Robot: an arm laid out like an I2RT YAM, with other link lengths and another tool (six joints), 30 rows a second.
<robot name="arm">
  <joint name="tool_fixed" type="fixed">
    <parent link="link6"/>
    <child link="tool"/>
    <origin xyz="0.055 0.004 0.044" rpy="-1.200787 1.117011 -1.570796"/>
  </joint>
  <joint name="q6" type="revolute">
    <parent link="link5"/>
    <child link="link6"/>
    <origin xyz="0.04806 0 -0.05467" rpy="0 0 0"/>
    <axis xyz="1 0 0"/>
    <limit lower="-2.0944" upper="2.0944"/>
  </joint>
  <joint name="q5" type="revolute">
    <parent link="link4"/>
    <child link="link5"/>
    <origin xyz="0.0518 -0.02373 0.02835" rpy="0 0 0"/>
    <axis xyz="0 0 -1"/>
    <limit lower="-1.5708" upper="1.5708"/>
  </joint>
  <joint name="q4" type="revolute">
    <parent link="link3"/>
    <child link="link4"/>
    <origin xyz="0.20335 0.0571 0.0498" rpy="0 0 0"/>
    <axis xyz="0 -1 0"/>
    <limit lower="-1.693" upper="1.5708"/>
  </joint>
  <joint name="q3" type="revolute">
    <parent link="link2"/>
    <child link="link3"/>
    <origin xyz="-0.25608 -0.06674 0" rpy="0 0 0"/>
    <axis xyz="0 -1 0"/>
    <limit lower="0" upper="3.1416"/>
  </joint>
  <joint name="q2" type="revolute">
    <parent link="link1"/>
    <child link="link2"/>
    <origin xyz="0.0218 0.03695 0.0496" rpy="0 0 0"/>
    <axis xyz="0 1 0"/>
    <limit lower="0" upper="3.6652"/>
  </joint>
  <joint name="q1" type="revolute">
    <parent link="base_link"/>
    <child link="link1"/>
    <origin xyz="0 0 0.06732" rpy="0 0 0"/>
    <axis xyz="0 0 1"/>
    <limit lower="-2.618" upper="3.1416"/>
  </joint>
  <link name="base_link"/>
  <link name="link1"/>
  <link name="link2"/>
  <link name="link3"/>
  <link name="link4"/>
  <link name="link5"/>
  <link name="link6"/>
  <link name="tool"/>
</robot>
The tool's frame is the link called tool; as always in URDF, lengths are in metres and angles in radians.
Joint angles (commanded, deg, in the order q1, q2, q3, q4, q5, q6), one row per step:
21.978 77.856 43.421 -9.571 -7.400 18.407
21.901 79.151 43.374 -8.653 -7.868 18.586
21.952 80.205 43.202 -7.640 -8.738 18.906
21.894 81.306 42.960 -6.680 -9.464 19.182
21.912 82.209 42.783 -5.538 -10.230 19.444
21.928 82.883 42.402 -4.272 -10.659 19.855
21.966 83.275 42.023 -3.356 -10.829 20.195
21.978 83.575 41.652 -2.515 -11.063 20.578
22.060 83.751 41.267 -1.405 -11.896 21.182
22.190 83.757 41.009 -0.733 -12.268 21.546
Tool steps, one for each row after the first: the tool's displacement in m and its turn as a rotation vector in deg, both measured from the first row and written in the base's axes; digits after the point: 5 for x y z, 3 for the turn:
0.00280 0.00148 -0.00434 0.253 0.585 0.135
0.00451 0.00388 -0.00810 0.930 1.138 0.586
0.00621 0.00544 -0.01262 1.426 1.796 0.850
0.00790 0.00750 -0.01547 2.100 2.050 1.235
0.00917 0.00861 -0.01815 2.698 2.138 1.279
0.00969 0.00909 -0.02020 3.062 2.190 1.208
0.01001 0.00945 -0.02192 3.501 2.254 1.130
0.01000 0.01106 -0.02252 4.588 2.231 1.419
0.00974 0.01212 -0.02254 5.185 2.116 1.589

